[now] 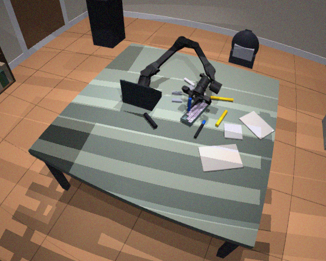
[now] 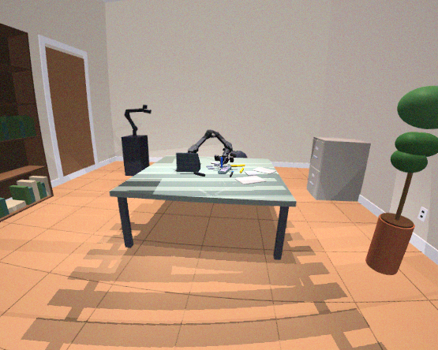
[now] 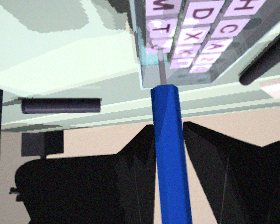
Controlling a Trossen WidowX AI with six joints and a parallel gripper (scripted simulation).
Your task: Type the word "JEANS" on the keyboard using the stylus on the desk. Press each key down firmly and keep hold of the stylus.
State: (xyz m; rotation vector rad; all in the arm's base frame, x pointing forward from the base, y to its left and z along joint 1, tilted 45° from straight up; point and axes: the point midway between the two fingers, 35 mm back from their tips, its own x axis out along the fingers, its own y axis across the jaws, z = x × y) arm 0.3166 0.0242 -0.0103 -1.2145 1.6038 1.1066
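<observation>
The blue-capped black pen lies 100 mm ahead of my gripper tip, 60 mm below it and 50 mm to the right of it. Round my gripper tip: blue stylus (10 mm below); grey stylus tip (50 mm below).
</observation>
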